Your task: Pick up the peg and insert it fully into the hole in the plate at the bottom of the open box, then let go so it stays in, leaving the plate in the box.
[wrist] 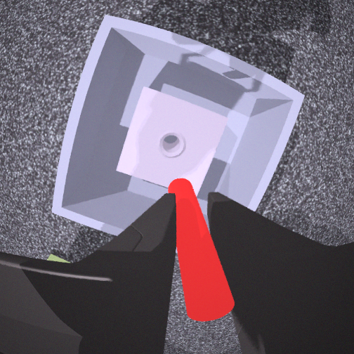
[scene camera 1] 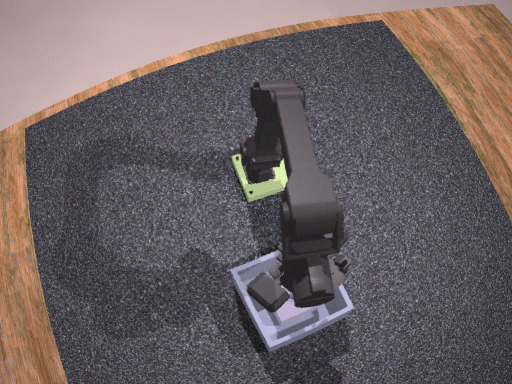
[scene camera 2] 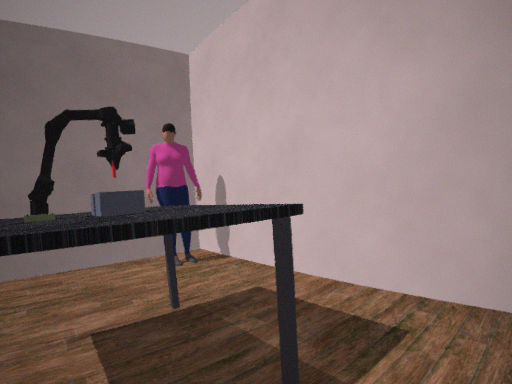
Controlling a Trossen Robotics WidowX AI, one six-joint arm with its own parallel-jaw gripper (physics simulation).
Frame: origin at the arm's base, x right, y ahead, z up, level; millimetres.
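Seen in the pictures: gripper, between the fingertips: (scene camera 2: 115,169); arm's base, origin of its link: (scene camera 1: 258,169) (scene camera 2: 39,215).
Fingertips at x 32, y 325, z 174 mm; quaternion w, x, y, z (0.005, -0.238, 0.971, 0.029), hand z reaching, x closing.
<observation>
Offsets run from my fingertips to a thing's top centre. Level surfaces: height alone.
A red peg {dx +4, dy -9, dz +46 mm} (scene camera 2: 114,170) (wrist: 200,260) is held between the fingers of my gripper (scene camera 2: 115,165) (wrist: 191,202), which is shut on it. In scene camera 2 the peg points down, slightly tilted, with its lower end above the box. The open lavender-grey box {dx -3, dy -4, dz -99 mm} (scene camera 1: 260,327) (scene camera 2: 120,203) (wrist: 82,110) stands on the dark table. The pale pink plate {dx -3, dy -4, dz -136 mm} (scene camera 1: 289,311) (wrist: 195,120) lies at its bottom. In the wrist view the plate's round hole (wrist: 172,144) shows just beyond the peg's far end. In scene camera 1 the arm covers the hole, the peg and the fingertips.
The arm's yellow-green base plate (scene camera 1: 265,191) (scene camera 2: 40,218) is fixed on the dark table top {dz -197 mm} (scene camera 1: 150,225) (scene camera 2: 225,212). The box's raised walls surround the plate. A person in a pink top (scene camera 2: 170,165) stands behind the table.
</observation>
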